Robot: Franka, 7 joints.
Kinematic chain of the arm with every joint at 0, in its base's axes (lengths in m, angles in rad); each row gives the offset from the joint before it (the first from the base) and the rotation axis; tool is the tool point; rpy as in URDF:
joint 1: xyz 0 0 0.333 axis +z
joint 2: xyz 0 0 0 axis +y
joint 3: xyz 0 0 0.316 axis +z
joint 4: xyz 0.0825 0 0 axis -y
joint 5: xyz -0.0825 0 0.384 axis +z
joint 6: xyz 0 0 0 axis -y
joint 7: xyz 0.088 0 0 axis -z
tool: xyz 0 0 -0.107 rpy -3.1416 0 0
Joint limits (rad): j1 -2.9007..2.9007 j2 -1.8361..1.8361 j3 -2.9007..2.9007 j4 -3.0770..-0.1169 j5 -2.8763..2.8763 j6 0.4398..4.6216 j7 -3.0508..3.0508
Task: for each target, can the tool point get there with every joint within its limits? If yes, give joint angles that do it. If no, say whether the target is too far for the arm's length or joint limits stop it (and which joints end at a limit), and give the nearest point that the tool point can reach.
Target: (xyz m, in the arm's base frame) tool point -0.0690 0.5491 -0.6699
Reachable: no: too far | nearest point -0.0556 0.4424 -0.3353 | short by 0.351 m
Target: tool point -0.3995 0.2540 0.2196
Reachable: yes | joints 1.2956 1.3928 1.3605 -2.5642 0.2777 4.0384 -1.6565
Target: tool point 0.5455 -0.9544 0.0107
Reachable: no: too far | nearest point 0.4085 -0.7147 0.0916 | short by 0.288 m
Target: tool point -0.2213 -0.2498 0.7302
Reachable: yes | joints 1.8496 0.9906 2.4075 -2.1880 -2.0225 3.1438 1.9610
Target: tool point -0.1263 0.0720 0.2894
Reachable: yes | joints 1.6436 -0.2220 0.9231 -2.8505 0.1271 0.8283 -0.0452
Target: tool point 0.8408 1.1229 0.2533
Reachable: no: too far | nearest point 0.5134 0.6856 0.2843 | short by 0.547 m
